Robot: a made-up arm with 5 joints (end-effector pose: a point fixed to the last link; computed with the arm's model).
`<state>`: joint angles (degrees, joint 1 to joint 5).
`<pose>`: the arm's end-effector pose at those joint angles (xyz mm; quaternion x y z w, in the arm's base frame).
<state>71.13 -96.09 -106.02 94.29 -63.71</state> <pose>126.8 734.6 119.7 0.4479 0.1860 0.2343 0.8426</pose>
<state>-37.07 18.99 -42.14 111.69 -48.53</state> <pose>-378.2 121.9 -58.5 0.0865 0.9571 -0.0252 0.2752</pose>
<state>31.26 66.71 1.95 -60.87 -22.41</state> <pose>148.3 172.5 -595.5 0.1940 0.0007 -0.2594 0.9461</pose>
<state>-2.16 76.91 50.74 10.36 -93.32</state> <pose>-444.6 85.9 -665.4 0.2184 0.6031 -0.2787 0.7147</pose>
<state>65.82 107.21 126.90 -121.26 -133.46</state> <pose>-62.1 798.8 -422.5 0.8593 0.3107 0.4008 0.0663</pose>
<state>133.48 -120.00 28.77 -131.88 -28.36</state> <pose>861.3 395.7 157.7 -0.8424 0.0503 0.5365 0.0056</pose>
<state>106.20 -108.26 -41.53 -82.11 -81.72</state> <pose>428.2 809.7 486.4 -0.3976 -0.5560 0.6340 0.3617</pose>
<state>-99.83 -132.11 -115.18 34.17 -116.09</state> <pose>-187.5 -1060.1 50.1 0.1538 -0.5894 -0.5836 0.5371</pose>
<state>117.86 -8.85 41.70 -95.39 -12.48</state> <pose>254.6 -263.7 275.6 -0.7061 -0.1975 -0.3462 0.5853</pose>
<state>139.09 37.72 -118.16 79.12 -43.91</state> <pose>273.5 -274.2 -13.7 0.7819 -0.6101 0.0884 0.0925</pose>
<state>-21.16 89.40 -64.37 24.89 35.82</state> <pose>-444.2 179.6 -639.2 0.1423 0.8037 0.0547 0.5752</pose>
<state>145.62 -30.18 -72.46 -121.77 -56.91</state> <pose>55.0 88.9 417.4 0.7156 0.6981 -0.0235 0.0069</pose>
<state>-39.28 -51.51 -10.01 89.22 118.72</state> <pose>-284.5 260.2 244.2 -0.7812 -0.1797 0.4703 0.3691</pose>
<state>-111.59 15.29 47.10 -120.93 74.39</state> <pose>-318.5 -178.4 22.8 0.4116 -0.8282 0.2083 0.3184</pose>
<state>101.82 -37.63 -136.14 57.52 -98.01</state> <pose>351.0 300.9 496.0 0.8679 -0.1816 0.4318 0.1652</pose>
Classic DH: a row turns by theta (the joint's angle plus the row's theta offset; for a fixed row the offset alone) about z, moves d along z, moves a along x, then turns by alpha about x. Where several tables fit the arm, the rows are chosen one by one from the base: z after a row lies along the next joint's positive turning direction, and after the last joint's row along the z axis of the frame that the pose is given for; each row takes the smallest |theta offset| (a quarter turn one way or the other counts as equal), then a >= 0, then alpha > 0; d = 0 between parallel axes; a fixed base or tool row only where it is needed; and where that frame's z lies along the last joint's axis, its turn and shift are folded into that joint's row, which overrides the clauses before.
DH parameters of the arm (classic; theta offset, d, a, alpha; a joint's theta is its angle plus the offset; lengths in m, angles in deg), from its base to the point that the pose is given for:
base (fixed): 0 0 0 180
joint 1: 0 0.052 -0.398 90
joint 2: -90 0.199 0.095 90
joint 3: 0 -0.426 -0.005 -90
joint 4: 0 0.118 -0.098 90
joint 5: -90 -0.203 0.115 -90
tool (fixed): 90 -0.028 0 0

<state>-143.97 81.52 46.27 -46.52 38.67</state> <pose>-47.8 -318.1 -621.9 0.2770 0.3861 -0.8642 0.1657</pose>
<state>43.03 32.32 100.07 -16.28 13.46</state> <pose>257.0 -25.0 -311.8 -0.6956 0.3302 0.0995 0.6302</pose>
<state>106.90 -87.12 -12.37 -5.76 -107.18</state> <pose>488.0 186.0 592.9 0.0591 -0.7029 0.0963 0.7023</pose>
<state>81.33 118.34 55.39 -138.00 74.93</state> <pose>270.0 470.2 -346.1 -0.4526 -0.0623 -0.4148 0.7869</pose>
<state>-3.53 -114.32 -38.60 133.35 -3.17</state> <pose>-535.5 208.7 101.1 -0.1632 0.1586 0.2988 0.9268</pose>
